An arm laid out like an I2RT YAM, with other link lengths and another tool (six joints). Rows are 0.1 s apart.
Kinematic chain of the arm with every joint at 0, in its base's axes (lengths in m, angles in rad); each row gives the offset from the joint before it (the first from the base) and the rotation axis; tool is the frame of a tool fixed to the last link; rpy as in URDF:
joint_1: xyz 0 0 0.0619 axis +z
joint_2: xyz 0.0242 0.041 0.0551 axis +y
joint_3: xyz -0.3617 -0.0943 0 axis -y
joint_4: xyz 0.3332 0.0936 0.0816 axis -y
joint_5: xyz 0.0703 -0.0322 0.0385 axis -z
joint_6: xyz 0.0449 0 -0.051 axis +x
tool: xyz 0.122 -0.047 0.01 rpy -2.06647 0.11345 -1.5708
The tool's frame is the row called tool.
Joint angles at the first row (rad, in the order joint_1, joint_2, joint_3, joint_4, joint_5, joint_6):
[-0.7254 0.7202 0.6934 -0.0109 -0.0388 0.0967]
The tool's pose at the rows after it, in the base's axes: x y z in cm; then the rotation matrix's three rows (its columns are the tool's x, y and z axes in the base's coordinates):
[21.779 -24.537 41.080], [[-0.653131 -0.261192 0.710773], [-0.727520 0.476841 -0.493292], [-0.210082 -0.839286 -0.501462]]
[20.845 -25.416 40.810], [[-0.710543 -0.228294 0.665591], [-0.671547 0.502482 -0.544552], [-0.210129 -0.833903 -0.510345]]
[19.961 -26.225 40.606], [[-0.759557 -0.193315 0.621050], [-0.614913 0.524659 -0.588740], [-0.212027 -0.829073 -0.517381]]
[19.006 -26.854 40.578], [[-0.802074 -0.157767 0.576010], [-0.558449 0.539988 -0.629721], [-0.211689 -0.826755 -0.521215]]
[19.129 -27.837 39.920], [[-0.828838 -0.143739 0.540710], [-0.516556 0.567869 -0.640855], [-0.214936 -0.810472 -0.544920]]
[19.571 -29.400 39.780], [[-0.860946 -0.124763 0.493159], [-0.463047 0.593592 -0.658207], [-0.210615 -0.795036 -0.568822]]
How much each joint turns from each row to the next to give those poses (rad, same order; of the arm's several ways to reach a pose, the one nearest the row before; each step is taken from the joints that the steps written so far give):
[0.0005 0.0043 -0.0001 0.0001 0.0364 0.0016]
[0.0024 0.0111 0.0016 -0.0009 0.0821 0.0044]
[0.0003 0.0133 0.0031 0.0011 0.0749 0.0074]
[0.0001 0.0096 0.0045 -0.0004 0.0712 0.0052]
[0.0002 0.0409 0.0112 -0.0009 0.0438 0.0149]
[-0.0026 0.0691 0.0355 0.0020 0.0542 0.0115]

